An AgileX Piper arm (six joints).
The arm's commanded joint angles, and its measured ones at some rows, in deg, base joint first. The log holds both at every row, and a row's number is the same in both.
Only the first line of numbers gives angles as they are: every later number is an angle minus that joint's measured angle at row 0.
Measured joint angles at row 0: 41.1 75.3 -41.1 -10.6 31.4 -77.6
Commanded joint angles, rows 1 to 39: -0.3 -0.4 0.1 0.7 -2.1 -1.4; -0.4 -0.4 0.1 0.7 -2.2 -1.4; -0.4 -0.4 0.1 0.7 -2.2 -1.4; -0.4 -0.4 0.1 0.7 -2.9 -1.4; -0.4 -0.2 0.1 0.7 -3.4 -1.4; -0.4 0.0 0.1 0.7 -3.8 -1.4; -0.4 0.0 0.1 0.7 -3.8 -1.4; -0.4 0.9 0.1 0.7 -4.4 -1.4; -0.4 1.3 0.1 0.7 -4.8 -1.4; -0.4 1.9 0.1 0.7 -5.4 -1.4; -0.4 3.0 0.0 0.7 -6.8 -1.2; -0.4 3.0 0.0 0.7 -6.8 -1.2; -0.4 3.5 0.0 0.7 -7.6 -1.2; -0.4 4.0 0.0 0.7 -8.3 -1.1; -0.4 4.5 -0.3 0.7 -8.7 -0.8; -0.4 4.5 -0.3 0.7 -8.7 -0.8; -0.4 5.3 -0.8 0.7 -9.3 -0.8; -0.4 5.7 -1.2 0.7 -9.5 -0.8; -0.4 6.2 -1.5 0.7 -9.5 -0.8; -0.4 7.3 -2.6 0.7 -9.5 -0.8; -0.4 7.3 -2.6 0.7 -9.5 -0.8; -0.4 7.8 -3.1 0.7 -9.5 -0.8; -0.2 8.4 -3.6 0.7 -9.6 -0.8; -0.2 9.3 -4.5 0.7 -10.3 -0.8; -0.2 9.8 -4.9 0.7 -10.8 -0.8; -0.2 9.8 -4.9 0.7 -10.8 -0.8; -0.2 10.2 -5.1 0.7 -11.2 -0.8; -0.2 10.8 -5.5 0.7 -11.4 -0.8; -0.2 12.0 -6.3 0.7 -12.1 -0.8; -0.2 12.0 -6.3 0.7 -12.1 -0.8; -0.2 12.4 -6.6 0.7 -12.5 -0.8; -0.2 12.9 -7.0 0.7 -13.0 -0.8; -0.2 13.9 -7.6 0.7 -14.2 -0.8; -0.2 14.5 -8.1 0.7 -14.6 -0.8; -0.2 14.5 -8.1 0.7 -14.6 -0.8; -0.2 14.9 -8.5 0.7 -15.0 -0.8; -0.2 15.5 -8.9 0.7 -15.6 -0.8; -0.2 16.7 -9.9 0.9 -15.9 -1.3; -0.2 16.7 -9.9 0.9 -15.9 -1.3
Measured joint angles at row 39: -0.2 15.7 -8.3 0.6 -13.3 -0.5
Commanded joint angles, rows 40 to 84: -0.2 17.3 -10.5 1.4 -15.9 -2.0; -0.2 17.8 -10.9 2.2 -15.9 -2.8; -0.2 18.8 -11.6 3.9 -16.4 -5.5; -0.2 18.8 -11.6 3.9 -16.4 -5.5; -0.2 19.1 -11.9 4.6 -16.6 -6.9; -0.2 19.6 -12.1 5.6 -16.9 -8.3; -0.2 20.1 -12.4 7.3 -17.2 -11.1; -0.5 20.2 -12.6 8.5 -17.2 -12.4; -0.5 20.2 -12.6 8.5 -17.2 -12.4; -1.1 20.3 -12.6 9.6 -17.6 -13.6; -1.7 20.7 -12.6 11.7 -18.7 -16.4; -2.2 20.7 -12.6 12.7 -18.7 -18.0; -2.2 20.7 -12.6 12.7 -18.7 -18.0; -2.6 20.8 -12.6 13.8 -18.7 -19.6; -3.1 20.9 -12.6 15.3 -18.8 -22.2; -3.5 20.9 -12.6 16.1 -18.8 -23.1; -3.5 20.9 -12.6 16.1 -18.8 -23.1; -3.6 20.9 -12.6 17.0 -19.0 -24.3; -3.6 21.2 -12.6 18.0 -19.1 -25.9; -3.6 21.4 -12.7 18.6 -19.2 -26.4; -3.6 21.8 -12.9 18.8 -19.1 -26.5; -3.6 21.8 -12.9 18.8 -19.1 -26.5; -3.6 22.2 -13.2 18.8 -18.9 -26.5; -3.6 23.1 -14.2 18.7 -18.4 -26.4; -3.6 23.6 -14.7 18.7 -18.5 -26.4; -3.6 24.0 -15.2 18.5 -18.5 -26.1; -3.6 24.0 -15.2 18.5 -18.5 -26.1; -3.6 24.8 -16.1 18.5 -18.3 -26.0; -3.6 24.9 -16.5 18.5 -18.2 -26.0; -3.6 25.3 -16.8 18.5 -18.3 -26.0; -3.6 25.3 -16.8 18.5 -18.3 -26.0; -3.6 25.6 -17.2 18.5 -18.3 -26.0; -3.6 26.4 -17.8 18.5 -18.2 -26.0; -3.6 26.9 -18.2 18.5 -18.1 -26.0; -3.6 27.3 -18.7 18.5 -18.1 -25.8; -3.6 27.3 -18.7 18.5 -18.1 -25.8; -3.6 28.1 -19.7 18.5 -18.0 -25.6; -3.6 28.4 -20.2 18.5 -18.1 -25.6; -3.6 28.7 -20.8 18.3 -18.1 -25.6; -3.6 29.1 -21.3 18.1 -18.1 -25.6; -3.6 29.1 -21.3 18.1 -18.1 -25.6; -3.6 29.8 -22.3 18.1 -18.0 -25.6; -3.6 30.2 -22.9 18.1 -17.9 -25.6; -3.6 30.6 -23.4 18.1 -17.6 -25.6; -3.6 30.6 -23.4 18.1 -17.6 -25.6
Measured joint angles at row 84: -3.6 30.4 -22.1 17.9 -16.8 -25.7
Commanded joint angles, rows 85 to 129: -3.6 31.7 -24.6 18.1 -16.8 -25.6; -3.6 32.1 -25.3 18.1 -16.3 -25.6; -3.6 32.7 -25.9 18.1 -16.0 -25.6; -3.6 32.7 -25.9 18.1 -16.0 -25.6; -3.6 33.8 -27.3 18.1 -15.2 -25.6; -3.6 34.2 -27.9 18.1 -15.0 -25.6; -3.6 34.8 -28.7 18.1 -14.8 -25.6; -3.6 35.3 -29.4 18.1 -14.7 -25.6; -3.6 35.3 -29.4 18.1 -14.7 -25.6; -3.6 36.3 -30.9 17.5 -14.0 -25.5; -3.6 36.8 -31.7 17.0 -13.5 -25.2; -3.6 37.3 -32.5 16.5 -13.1 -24.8; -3.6 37.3 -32.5 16.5 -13.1 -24.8; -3.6 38.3 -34.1 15.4 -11.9 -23.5; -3.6 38.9 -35.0 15.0 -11.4 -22.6; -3.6 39.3 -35.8 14.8 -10.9 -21.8; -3.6 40.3 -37.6 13.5 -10.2 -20.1; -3.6 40.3 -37.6 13.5 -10.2 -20.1; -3.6 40.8 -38.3 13.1 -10.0 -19.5; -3.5 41.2 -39.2 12.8 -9.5 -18.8; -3.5 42.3 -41.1 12.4 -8.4 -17.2; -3.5 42.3 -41.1 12.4 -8.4 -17.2; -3.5 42.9 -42.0 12.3 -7.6 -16.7; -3.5 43.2 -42.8 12.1 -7.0 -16.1; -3.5 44.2 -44.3 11.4 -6.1 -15.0; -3.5 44.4 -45.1 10.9 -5.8 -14.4; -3.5 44.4 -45.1 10.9 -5.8 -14.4; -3.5 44.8 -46.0 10.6 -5.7 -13.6; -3.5 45.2 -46.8 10.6 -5.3 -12.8; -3.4 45.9 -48.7 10.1 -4.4 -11.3; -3.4 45.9 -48.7 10.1 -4.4 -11.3; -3.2 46.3 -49.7 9.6 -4.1 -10.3; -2.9 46.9 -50.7 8.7 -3.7 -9.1; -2.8 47.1 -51.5 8.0 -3.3 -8.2; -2.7 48.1 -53.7 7.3 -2.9 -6.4; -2.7 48.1 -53.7 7.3 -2.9 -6.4; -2.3 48.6 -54.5 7.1 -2.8 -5.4; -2.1 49.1 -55.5 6.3 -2.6 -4.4; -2.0 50.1 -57.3 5.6 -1.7 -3.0; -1.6 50.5 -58.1 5.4 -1.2 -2.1; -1.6 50.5 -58.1 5.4 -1.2 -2.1; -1.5 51.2 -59.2 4.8 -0.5 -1.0; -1.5 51.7 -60.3 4.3 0.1 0.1; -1.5 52.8 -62.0 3.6 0.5 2.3; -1.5 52.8 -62.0 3.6 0.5 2.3
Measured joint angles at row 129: -1.6 51.8 -59.4 4.9 0.4 -1.1
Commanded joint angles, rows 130 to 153: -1.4 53.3 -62.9 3.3 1.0 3.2; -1.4 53.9 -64.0 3.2 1.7 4.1; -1.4 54.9 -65.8 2.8 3.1 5.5; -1.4 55.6 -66.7 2.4 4.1 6.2; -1.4 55.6 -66.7 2.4 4.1 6.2; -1.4 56.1 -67.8 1.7 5.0 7.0; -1.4 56.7 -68.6 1.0 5.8 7.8; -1.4 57.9 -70.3 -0.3 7.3 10.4; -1.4 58.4 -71.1 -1.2 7.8 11.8; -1.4 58.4 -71.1 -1.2 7.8 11.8; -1.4 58.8 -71.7 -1.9 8.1 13.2; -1.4 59.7 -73.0 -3.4 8.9 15.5; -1.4 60.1 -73.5 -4.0 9.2 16.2; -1.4 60.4 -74.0 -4.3 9.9 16.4; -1.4 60.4 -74.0 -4.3 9.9 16.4; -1.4 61.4 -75.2 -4.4 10.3 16.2; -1.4 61.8 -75.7 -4.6 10.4 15.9; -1.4 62.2 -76.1 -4.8 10.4 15.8; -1.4 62.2 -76.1 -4.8 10.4 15.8; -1.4 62.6 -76.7 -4.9 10.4 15.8; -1.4 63.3 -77.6 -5.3 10.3 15.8; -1.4 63.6 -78.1 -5.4 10.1 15.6; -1.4 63.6 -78.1 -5.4 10.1 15.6; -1.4 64.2 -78.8 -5.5 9.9 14.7
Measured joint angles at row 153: -1.6 63.9 -77.3 -4.4 11.3 15.3
